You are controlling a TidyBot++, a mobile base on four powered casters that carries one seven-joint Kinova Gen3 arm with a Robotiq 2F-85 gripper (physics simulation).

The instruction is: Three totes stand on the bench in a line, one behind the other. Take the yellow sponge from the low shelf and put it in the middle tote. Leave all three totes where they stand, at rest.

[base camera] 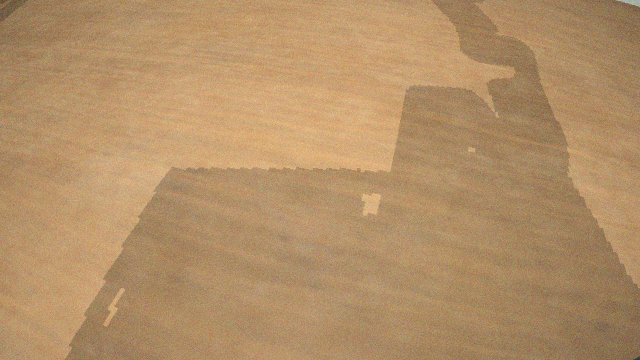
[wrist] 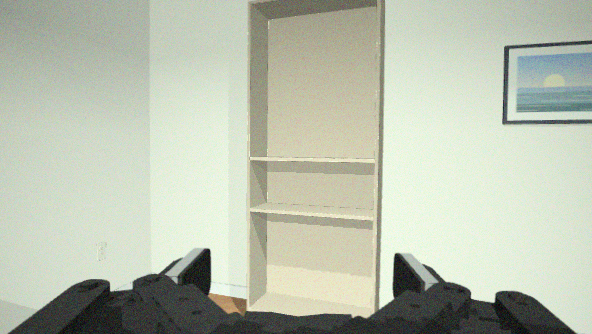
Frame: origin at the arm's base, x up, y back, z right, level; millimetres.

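Where they show: gripper, fingertip midpoint: (wrist: 301, 270).
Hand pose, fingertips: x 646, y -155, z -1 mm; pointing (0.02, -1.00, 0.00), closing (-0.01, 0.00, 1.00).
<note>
After its pixels a point has its place.
My gripper (wrist: 301, 270) {x 646, y -155, z -1 mm} is open, its two black fingers wide apart at the bottom of the wrist view, with no object between them. Beyond it, a tall beige shelf unit (wrist: 379, 150) {x 711, y -1923, z 412 mm} stands against the wall, with two inner boards and a bottom board. No object shows on the parts of its boards that are in view; the gripper body hides what lies below. The yellow sponge, the bench and the three totes do not show in either view.
A framed seascape picture (wrist: 506, 85) {x 1091, y -1968, z 1141 mm} hangs on the wall right of the shelf unit. A wall outlet (wrist: 101, 251) {x 0, y -2243, z -1404 mm} is low on the left wall. The base camera view shows wooden floor (base camera: 225, 100) {x -397, y -642, z -145 mm} with the robot's shadow (base camera: 300, 265) {x -397, y -316, z -4 mm} across it.
</note>
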